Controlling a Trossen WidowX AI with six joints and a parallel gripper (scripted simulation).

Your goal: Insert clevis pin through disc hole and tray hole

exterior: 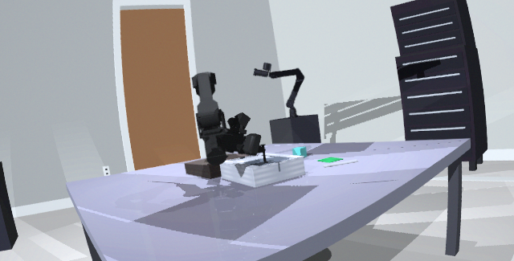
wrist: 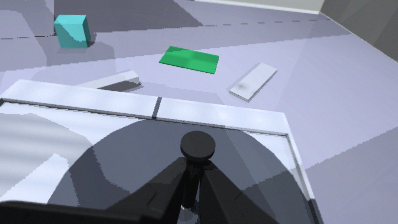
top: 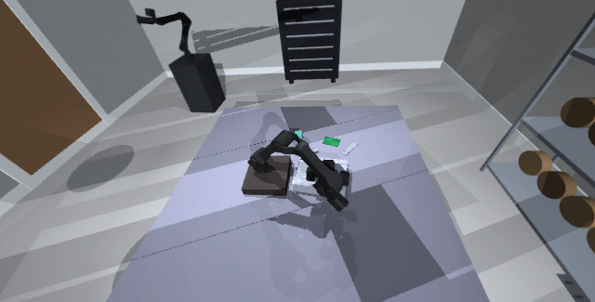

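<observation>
Now: the clevis pin 10 mm below my gripper tip. From my gripper tip the other things lie so: disc (40 mm below); pale flat bar (240 mm to the left, 110 mm ahead, 90 mm below); steel tray (50 mm below, 40 mm behind).
</observation>
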